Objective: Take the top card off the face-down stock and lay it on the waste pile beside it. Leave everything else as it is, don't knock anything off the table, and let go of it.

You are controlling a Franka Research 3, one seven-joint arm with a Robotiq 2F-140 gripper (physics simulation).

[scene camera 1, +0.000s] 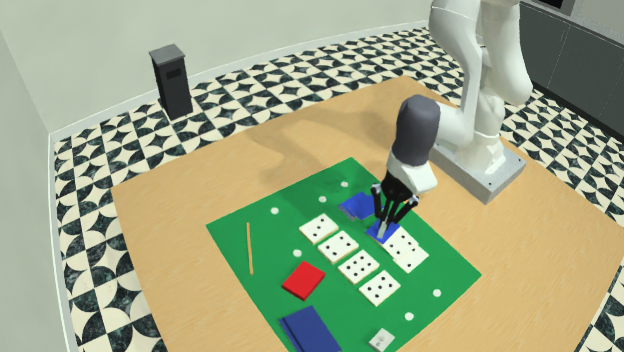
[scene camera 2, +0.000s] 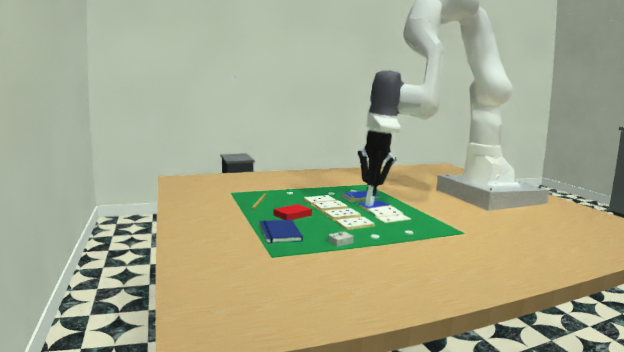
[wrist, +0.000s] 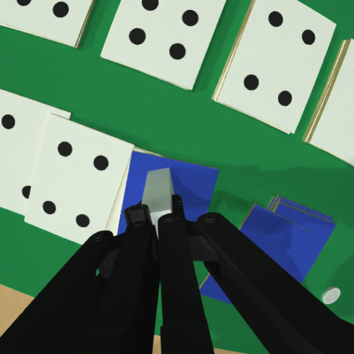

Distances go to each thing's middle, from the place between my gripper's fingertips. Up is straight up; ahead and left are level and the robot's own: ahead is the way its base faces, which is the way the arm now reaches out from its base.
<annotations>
I see the green mat (scene camera 1: 346,312) 120 mm ahead of my hand and 30 mm below it. Also, from my hand: red box (scene camera 1: 301,283): 250 mm ahead, 30 mm to the left; then blue notebook (scene camera 2: 274,231): 310 mm ahead, 170 mm to the left, 10 mm below.
</annotations>
